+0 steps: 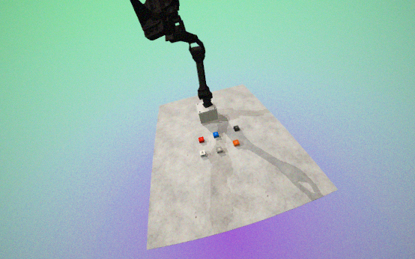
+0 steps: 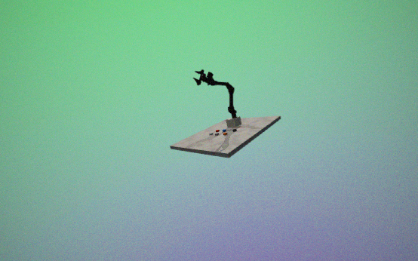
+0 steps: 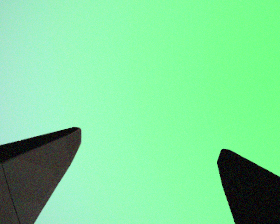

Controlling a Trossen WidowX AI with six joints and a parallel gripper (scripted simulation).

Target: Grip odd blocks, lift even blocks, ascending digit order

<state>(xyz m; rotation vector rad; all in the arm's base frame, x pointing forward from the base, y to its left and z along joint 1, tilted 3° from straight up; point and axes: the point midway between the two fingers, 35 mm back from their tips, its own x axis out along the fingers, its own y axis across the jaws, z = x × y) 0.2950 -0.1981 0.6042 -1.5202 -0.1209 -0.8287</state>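
Now: gripper tip 72 cm above the red block, 8 cm past it and 7 cm to the right of it. Also, from my gripper tip: white block 72 cm below, 4 cm to the left, 2 cm ahead; then grey block 72 cm below, 14 cm to the left, 5 cm ahead; then blue block 72 cm below, 18 cm to the left, 7 cm behind.
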